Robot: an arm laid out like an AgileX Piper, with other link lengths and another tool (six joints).
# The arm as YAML. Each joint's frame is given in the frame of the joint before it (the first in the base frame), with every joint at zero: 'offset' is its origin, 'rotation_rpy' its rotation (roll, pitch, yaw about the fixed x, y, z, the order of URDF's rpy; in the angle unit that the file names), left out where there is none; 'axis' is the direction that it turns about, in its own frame. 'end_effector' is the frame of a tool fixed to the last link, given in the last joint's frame.
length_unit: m
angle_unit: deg
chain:
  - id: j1
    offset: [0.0, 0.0, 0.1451]
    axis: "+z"
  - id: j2
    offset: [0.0, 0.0, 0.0]
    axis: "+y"
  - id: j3
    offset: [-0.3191, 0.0, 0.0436]
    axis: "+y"
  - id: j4
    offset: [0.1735, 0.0, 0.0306]
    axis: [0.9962, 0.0, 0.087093]
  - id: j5
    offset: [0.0, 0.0, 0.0]
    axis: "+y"
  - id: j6
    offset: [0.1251, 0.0, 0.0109]
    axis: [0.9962, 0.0, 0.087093]
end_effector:
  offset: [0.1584, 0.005, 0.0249]
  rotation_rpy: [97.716, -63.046, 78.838]
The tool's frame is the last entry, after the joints.
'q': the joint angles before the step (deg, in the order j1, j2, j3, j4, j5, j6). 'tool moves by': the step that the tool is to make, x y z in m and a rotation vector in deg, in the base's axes. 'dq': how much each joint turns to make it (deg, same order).
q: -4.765 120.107 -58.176 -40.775 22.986 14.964
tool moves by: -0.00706 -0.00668 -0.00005 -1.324 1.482 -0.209
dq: -0.047 0.000 -0.052 -0.750 1.922 0.107
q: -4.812 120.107 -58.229 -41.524 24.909 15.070
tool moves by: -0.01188 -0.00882 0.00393 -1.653 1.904 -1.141
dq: 0.001 -0.687 -0.002 0.001 3.249 -0.050
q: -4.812 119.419 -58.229 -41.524 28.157 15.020
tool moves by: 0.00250 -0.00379 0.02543 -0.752 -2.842 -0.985
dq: 0.001 -4.024 0.000 0.499 1.502 0.002
